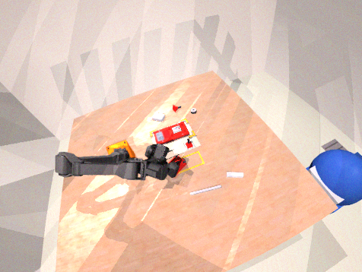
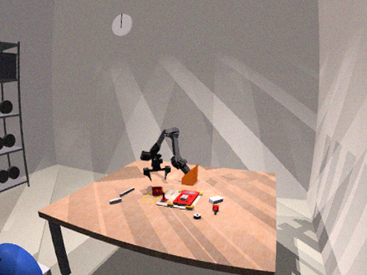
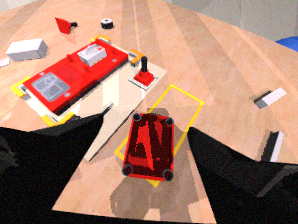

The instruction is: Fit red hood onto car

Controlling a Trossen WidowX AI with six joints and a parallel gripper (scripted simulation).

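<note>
Right now the red hood is 8 cm below my gripper tip and 1 cm to the right of it. Round my gripper tip: grey rod: 20 cm to the right, 8 cm below, 7 cm ahead.
</note>
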